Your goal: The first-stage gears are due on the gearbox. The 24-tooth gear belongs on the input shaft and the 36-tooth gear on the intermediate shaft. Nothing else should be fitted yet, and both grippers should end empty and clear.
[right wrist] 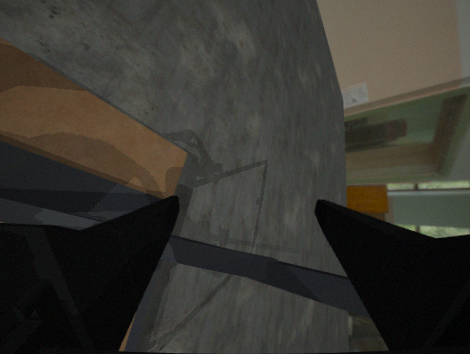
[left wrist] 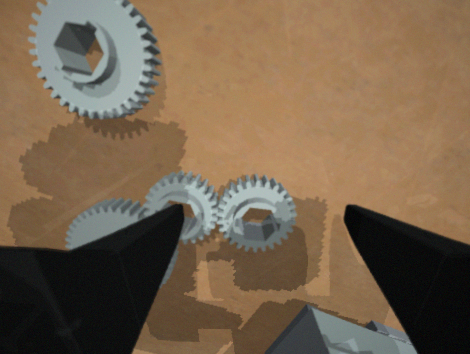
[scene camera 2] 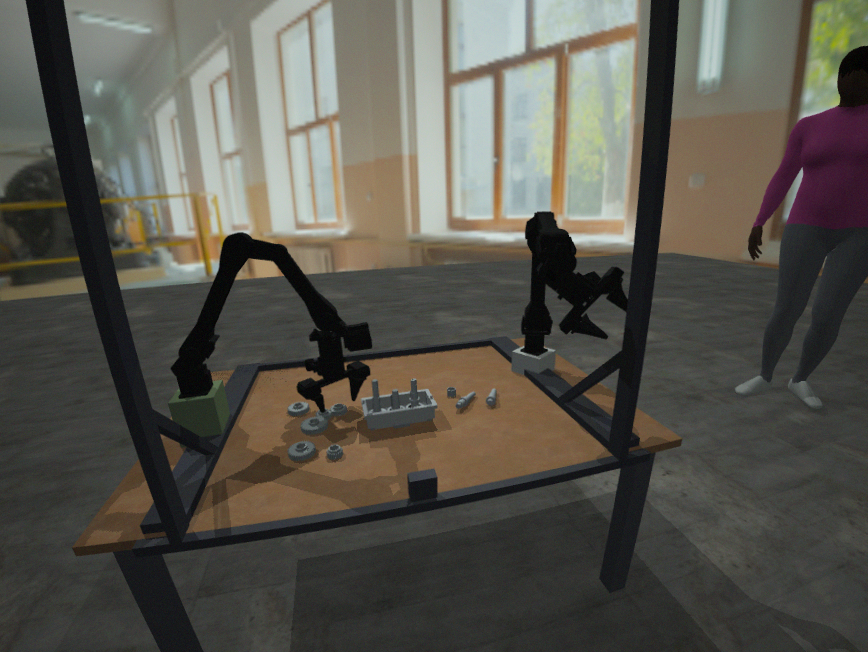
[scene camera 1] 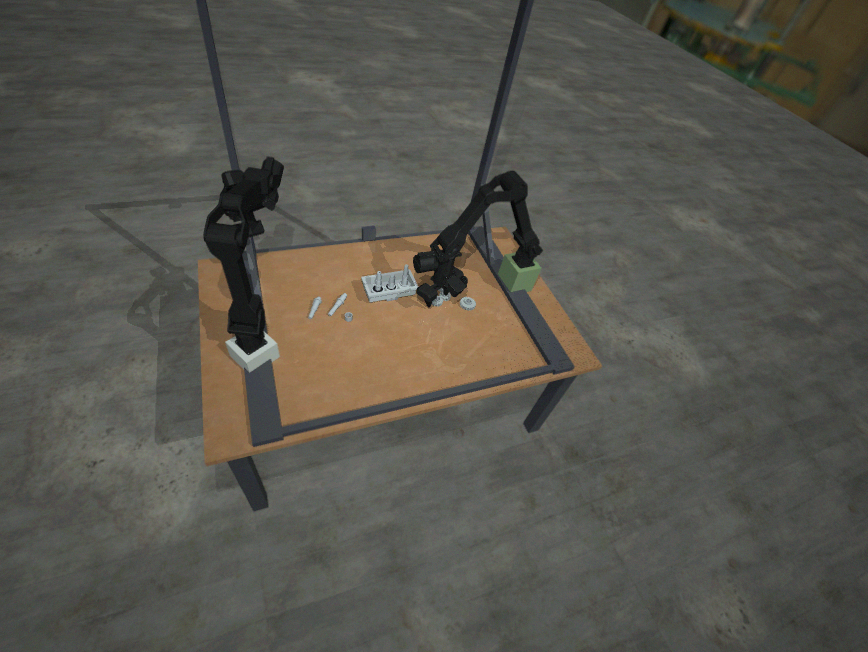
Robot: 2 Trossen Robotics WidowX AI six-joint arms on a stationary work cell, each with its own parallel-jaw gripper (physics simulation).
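Frame: origin at the left arm's base, x ahead, y left, z up, level; centimetres.
Seen in the pictures: left gripper, fingertip midpoint: (left wrist: 263,212) (scene camera 2: 338,407) (scene camera 1: 437,300); right gripper, fingertip midpoint: (right wrist: 248,204) (scene camera 2: 620,326); left arm's base at its link origin: (scene camera 2: 196,390) (scene camera 1: 523,261); right arm's base at its link origin: (scene camera 2: 534,350) (scene camera 1: 251,342).
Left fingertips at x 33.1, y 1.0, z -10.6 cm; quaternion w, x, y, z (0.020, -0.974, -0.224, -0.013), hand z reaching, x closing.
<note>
Offsets run from my left fingertips to a thing's middle. "pt": to the spot under its first point.
The gearbox housing {dx +14.4, dy -9.4, dz +1.7 cm} (scene camera 1: 390,295) (scene camera 2: 400,418) (left wrist: 300,336) stands on the table with three upright shafts; no gear shows on them. In the left wrist view, a large gear {dx -10.6, dy +3.7, dz -0.2 cm} (left wrist: 122,40) lies at top left. Two small gears, one {dx -4.1, dy -1.9, dz -0.2 cm} (left wrist: 205,200) beside the left finger and another {dx -0.2, dy -0.5, dz -0.2 cm} (left wrist: 228,205) to its right, lie close together. A larger gear {dx -6.5, dy -6.4, dz -0.2 cm} (left wrist: 100,225) is partly hidden behind that finger and overlaps the first small one in view. Tooth counts cannot be told. My left gripper (scene camera 2: 339,404) (left wrist: 263,212) is open and empty, low above the gears. My right gripper (scene camera 2: 616,322) (right wrist: 248,204) is open, empty and raised away from the housing.
Two loose shaft-like parts {pt dx +40.6, dy -7.6, dz +0.6 cm} (scene camera 1: 315,307) {pt dx +33.5, dy -6.9, dz +0.6 cm} (scene camera 1: 337,304) and a small round part {dx +31.3, dy -1.4, dz -0.2 cm} (scene camera 1: 348,317) (scene camera 2: 451,392) lie beside the housing. Another gear {dx -9.4, dy -16.6, dz -0.2 cm} (scene camera 2: 301,450) and a small gear {dx -2.3, dy -19.6, dz -0.2 cm} (scene camera 2: 334,451) lie nearer the frame's edge bar in scene camera 2. Dark frame posts (scene camera 2: 649,210) rise from the table.
</note>
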